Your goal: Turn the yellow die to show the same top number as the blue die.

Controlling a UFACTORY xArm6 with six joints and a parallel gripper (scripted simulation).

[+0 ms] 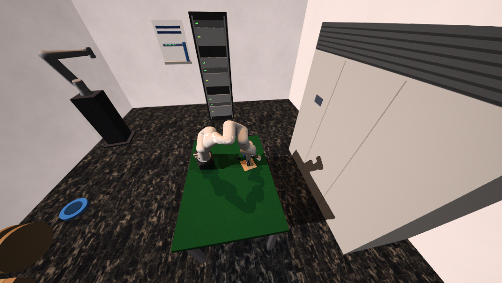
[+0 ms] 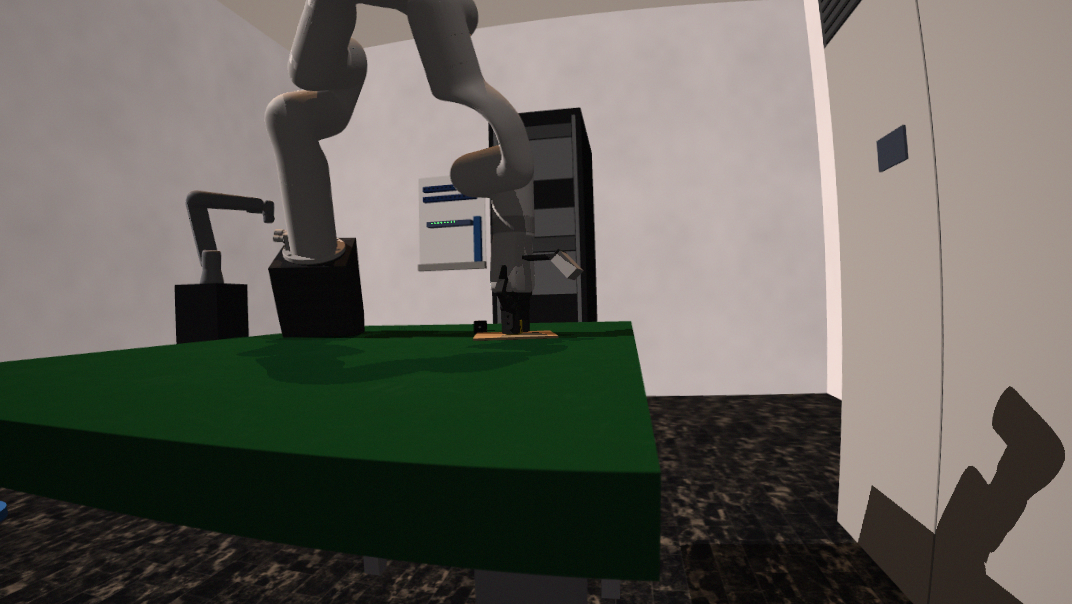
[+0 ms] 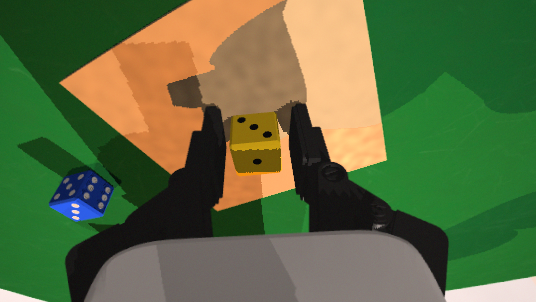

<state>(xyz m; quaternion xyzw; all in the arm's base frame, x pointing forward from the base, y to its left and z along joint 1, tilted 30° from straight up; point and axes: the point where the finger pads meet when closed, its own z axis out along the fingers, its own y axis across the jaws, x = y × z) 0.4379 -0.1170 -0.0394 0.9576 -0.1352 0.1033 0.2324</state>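
Right now my hand is 1 cm above the yellow die. From my hand the other things lie so: black die 8 cm behind, 11 cm to the left, 1 cm below; then blue die 1 cm behind, 14 cm to the left, 1 cm below; then mat 2 cm below.
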